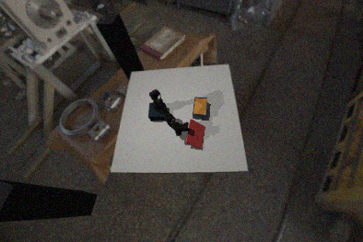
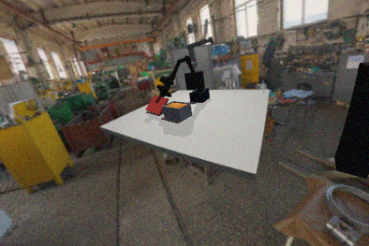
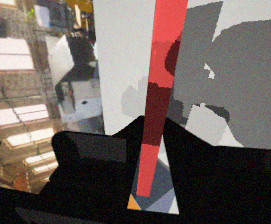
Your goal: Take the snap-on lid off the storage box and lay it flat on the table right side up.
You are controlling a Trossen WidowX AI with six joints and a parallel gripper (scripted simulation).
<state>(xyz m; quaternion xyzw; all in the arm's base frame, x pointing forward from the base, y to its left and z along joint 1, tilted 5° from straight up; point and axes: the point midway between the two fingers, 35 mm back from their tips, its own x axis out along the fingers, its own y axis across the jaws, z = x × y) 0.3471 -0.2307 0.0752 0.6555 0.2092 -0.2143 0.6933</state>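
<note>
The lid lies 60 mm ahead of my gripper tip and 50 mm below it. The rest, counted from my gripper tip: grey storage box (300 mm to the left, 70 mm below, 70 mm ahead).
</note>
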